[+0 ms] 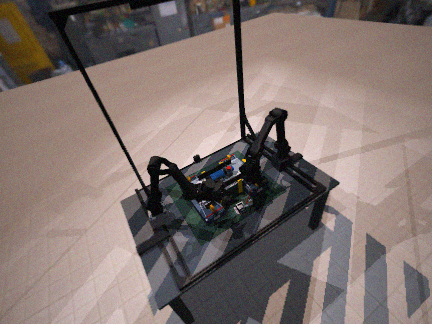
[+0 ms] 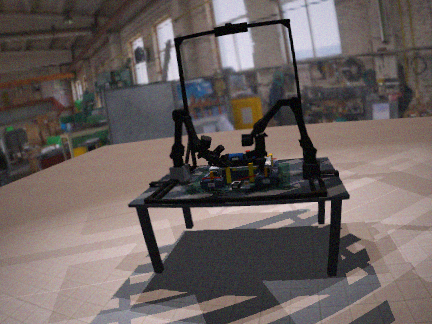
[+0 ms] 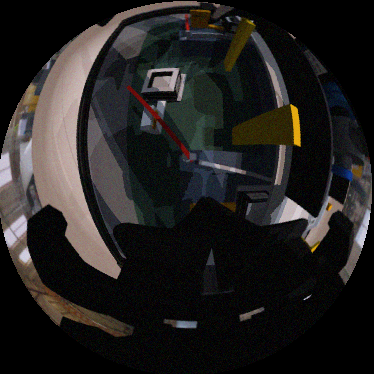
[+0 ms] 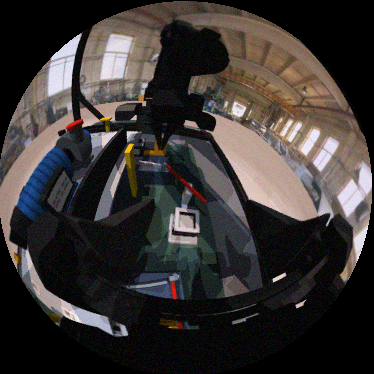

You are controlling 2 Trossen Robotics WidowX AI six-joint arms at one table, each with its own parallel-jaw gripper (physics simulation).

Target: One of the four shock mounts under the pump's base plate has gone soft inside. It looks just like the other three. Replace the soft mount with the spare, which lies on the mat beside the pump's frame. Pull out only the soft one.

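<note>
The pump, with its blue motor (image 1: 218,174) (image 2: 235,156) (image 4: 38,181), sits on a pale base plate (image 1: 236,163) over the green mat (image 1: 195,222) (image 3: 206,104). An orange mount (image 3: 228,206) (image 4: 155,152) shows as a sliver at the plate's near corner. My left gripper (image 3: 204,201) (image 4: 160,149) (image 1: 254,184) is shut and empty, its tips right at that mount. Another orange mount (image 3: 200,19) (image 1: 212,207) sits at the opposite corner. My right gripper (image 4: 201,203) (image 1: 224,190) is open and empty, above the mat. A white square-rimmed piece (image 3: 163,82) (image 4: 184,224) (image 1: 240,206) and a small pale block (image 3: 153,120) lie on the mat.
Yellow upright posts (image 3: 272,127) (image 4: 130,170) (image 1: 240,185) stand by the plate's edge. Thin red rods (image 3: 156,120) (image 4: 186,184) cross above the mat. A black overhead frame (image 1: 238,80) (image 2: 179,80) rises from the table's back edge. The dark table's rim rail (image 1: 260,238) runs along the front.
</note>
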